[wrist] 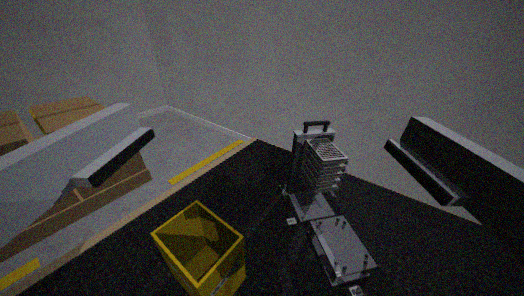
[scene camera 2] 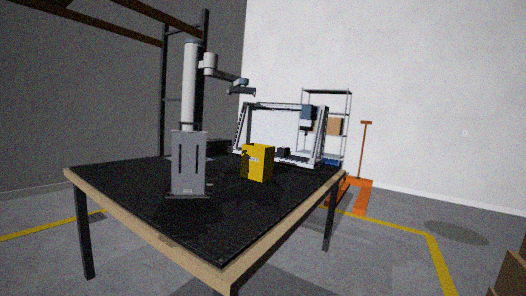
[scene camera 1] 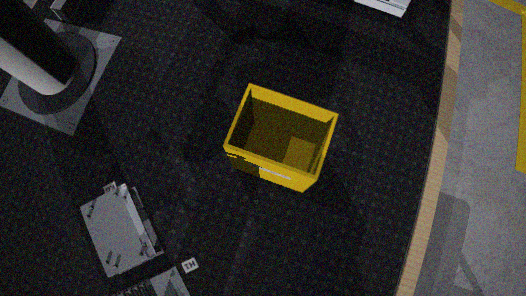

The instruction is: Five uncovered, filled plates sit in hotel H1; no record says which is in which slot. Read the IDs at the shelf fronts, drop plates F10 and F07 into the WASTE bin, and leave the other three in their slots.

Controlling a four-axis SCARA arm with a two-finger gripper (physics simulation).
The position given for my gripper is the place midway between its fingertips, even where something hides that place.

I see my gripper [wrist: 269, 125] and an upright tower [scene camera 2: 188, 179].
The upright tower is seen too in the wrist view [wrist: 294, 185].
